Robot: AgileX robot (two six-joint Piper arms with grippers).
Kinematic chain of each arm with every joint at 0, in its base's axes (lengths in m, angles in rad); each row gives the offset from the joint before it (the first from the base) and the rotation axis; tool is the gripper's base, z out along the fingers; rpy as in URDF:
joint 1: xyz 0 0 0.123 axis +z
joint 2: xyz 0 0 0 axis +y
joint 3: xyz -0.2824 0 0.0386 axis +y
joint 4: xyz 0.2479 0 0.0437 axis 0.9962 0 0.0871
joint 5: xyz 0 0 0 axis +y
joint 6: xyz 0.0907 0 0.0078 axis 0.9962 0 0.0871
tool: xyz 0 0 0 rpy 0 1.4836 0
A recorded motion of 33 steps. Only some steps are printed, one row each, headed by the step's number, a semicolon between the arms.
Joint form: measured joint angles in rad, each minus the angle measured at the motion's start. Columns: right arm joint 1, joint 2, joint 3, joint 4, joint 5, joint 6; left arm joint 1, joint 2, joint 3, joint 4, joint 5, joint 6.
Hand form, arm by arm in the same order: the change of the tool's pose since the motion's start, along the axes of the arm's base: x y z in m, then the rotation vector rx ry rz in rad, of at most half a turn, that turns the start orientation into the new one. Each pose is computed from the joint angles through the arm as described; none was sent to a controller.
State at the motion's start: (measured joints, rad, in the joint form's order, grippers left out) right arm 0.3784 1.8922 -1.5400 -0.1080 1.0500 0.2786; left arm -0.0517 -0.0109 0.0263 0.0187 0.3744 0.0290
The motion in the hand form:
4: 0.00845 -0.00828 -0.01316 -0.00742 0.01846 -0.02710; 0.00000 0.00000 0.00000 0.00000 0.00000 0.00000
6: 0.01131 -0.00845 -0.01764 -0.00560 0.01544 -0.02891; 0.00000 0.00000 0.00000 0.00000 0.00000 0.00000
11: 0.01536 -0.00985 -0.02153 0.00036 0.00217 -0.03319; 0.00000 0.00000 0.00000 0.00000 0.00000 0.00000
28: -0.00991 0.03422 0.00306 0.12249 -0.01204 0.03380; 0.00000 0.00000 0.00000 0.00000 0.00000 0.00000
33: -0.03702 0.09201 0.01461 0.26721 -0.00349 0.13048; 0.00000 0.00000 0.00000 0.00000 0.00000 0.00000
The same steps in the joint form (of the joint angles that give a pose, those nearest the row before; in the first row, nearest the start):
4: -0.0268 0.0338 0.0000 -0.0013 -0.0137 0.0021; 0.0000 0.0000 0.0000 0.0000 0.0000 0.0000
6: -0.0299 0.0457 0.0000 -0.0013 -0.0292 0.0025; 0.0000 0.0000 0.0000 0.0000 0.0000 0.0000
11: -0.0368 0.0566 0.0000 -0.0013 -0.0548 0.0025; 0.0000 0.0000 0.0000 0.0000 0.0000 0.0000
28: 0.0673 -0.0040 -0.0020 0.1080 -0.0538 0.0086; 0.0000 0.0000 0.0000 0.0000 0.0000 0.0000
33: 0.2008 -0.0107 -0.0276 0.2398 -0.0880 0.0102; 0.0000 0.0000 0.0000 0.0000 0.0000 0.0000

